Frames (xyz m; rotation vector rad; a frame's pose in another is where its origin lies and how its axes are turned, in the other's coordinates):
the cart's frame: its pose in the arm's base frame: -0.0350 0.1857 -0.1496 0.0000 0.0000 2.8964
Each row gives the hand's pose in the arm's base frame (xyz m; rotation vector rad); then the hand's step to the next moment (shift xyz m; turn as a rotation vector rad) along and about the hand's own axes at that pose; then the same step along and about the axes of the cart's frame.
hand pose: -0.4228 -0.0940 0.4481 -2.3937 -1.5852 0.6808
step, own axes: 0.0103 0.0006 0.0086 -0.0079 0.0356 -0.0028
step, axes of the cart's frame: 0.0023 -0.0080 -0.0105 -0.0324 0.0141 -0.0096
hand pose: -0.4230 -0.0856 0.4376 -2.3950 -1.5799 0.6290
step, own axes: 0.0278 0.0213 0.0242 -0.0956 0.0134 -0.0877
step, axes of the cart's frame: -0.0118 -0.0186 -0.0365 -0.0393 0.0799 0.0953
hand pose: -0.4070 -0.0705 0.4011 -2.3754 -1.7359 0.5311
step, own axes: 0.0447 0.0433 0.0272 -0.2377 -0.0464 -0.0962
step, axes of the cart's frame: -0.0329 -0.0352 -0.0479 0.0183 0.2123 0.1500
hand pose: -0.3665 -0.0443 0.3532 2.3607 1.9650 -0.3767
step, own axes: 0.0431 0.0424 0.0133 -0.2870 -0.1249 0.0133
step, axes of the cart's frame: -0.0375 -0.0411 -0.0272 0.1040 0.2886 0.0638
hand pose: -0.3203 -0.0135 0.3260 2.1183 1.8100 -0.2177
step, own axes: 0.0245 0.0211 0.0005 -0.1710 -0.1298 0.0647
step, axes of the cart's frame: -0.0194 -0.0253 -0.0053 0.1055 0.1964 -0.0236
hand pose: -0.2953 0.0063 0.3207 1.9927 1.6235 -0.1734
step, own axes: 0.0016 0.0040 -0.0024 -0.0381 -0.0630 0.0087
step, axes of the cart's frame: -0.0030 -0.0029 0.0027 0.0574 0.0454 -0.0119
